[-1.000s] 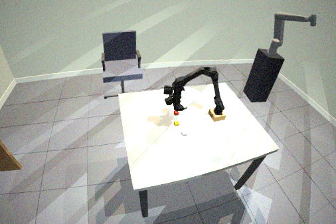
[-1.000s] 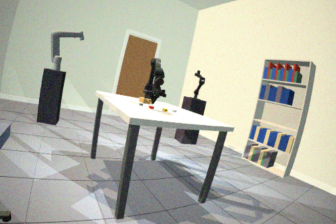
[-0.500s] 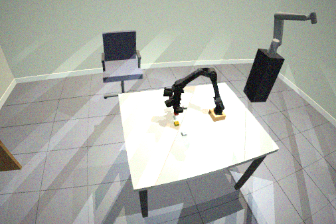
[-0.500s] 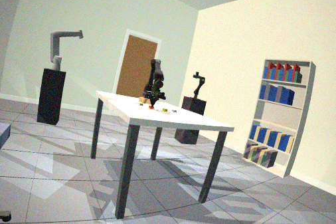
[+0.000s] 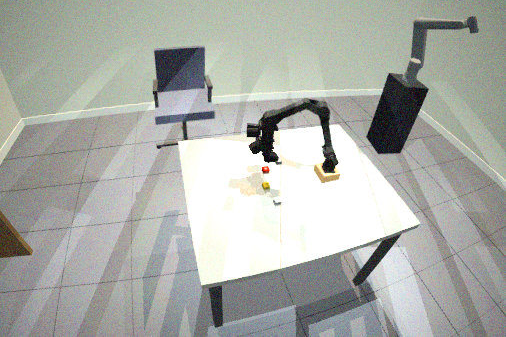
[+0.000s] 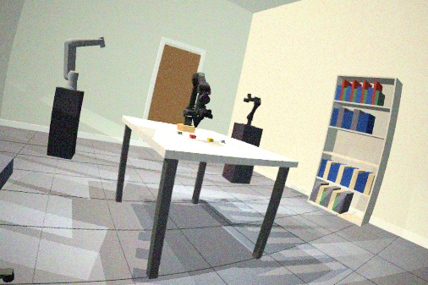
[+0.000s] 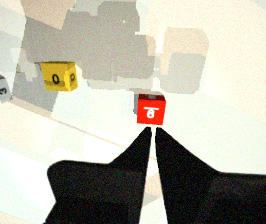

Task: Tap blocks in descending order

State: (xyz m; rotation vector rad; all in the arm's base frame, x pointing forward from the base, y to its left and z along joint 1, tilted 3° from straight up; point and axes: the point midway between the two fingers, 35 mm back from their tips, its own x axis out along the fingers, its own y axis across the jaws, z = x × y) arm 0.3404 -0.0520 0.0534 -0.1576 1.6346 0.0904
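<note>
Now: gripper tip 220 mm to the right of the white block, 60 mm above it and 30 mm past it. Also, from my gripper tip: yellow block: 110 mm to the left, 60 mm below, 10 mm ahead; then red block: 60 mm below, 10 mm behind.
</note>
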